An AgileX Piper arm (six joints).
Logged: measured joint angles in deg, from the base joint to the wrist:
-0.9 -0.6 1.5 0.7 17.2 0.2
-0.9 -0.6 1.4 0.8 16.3 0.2
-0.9 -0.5 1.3 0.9 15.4 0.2
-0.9 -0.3 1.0 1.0 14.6 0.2
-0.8 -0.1 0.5 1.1 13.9 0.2
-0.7 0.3 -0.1 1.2 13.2 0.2
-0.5 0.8 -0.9 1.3 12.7 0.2
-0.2 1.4 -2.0 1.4 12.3 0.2
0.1 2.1 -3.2 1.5 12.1 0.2
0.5 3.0 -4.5 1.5 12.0 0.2
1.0 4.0 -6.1 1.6 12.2 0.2
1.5 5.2 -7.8 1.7 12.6 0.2
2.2 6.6 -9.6 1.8 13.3 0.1
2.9 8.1 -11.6 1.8 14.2 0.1
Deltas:
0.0 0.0 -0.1 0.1 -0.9 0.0
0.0 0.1 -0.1 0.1 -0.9 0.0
0.0 0.2 -0.3 0.1 -0.8 0.0
0.1 0.2 -0.5 0.1 -0.7 0.0
0.1 0.4 -0.6 0.1 -0.7 0.0
0.2 0.5 -0.8 0.1 -0.5 0.0
0.3 0.6 -1.1 0.1 -0.4 0.0
0.3 0.7 -1.2 0.1 -0.2 0.0
0.4 0.9 -1.3 0.0 -0.1 0.0
0.5 1.0 -1.6 0.1 0.2 0.0
0.5 1.2 -1.7 0.1 0.4 0.0
0.7 1.4 -1.8 0.1 0.7 -0.1
0.7 1.5 -2.0 0.0 0.9 0.0

